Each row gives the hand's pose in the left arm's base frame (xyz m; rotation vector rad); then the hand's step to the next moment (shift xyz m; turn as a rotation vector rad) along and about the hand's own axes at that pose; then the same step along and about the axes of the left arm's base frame.
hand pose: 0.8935 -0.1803 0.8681 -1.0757 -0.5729 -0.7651
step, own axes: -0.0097 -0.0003 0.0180 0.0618 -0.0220 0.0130
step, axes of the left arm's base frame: -0.0071 0.0192 -0.0002 0.0202 -0.0105 0.0629
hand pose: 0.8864 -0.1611 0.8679 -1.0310 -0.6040 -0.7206
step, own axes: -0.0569 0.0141 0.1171 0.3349 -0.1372 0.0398
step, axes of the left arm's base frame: -0.0377 0.1254 -0.0036 0.0990 -0.0907 0.3384
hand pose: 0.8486 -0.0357 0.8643 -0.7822 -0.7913 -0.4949
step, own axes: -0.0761 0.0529 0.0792 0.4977 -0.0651 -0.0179
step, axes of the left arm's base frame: -0.0470 0.1026 -0.0462 0.2717 -0.1083 0.4083
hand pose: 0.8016 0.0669 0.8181 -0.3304 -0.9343 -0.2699
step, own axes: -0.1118 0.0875 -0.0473 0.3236 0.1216 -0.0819
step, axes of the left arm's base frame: 0.0035 0.0711 -0.1316 0.2885 0.0524 0.2006
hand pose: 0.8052 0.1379 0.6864 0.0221 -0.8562 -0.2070
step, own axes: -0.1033 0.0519 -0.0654 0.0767 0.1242 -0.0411
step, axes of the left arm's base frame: -0.0076 0.0663 -0.1148 0.1011 0.1045 0.0431
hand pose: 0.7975 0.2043 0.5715 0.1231 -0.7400 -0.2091
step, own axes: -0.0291 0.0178 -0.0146 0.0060 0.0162 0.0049
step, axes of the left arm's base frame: -0.0084 0.0246 -0.0265 0.0033 0.0142 0.0105
